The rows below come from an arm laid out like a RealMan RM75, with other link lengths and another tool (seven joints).
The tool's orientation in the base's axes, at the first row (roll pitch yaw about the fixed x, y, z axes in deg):
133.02, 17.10, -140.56
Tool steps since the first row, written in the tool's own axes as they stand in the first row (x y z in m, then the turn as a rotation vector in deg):
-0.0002, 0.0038, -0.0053, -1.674, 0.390, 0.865
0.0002, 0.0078, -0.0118, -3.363, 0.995, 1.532
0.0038, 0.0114, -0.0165, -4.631, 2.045, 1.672
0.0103, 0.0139, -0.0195, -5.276, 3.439, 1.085
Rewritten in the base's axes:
-0.0005, -0.0021, 0.0062, 0.734, 1.767, 0.201
-0.0012, -0.0052, 0.0131, 1.412, 3.491, 0.685
-0.0045, -0.0093, 0.0176, 1.675, 4.767, 1.700
-0.0099, -0.0143, 0.0194, 1.497, 5.297, 3.247

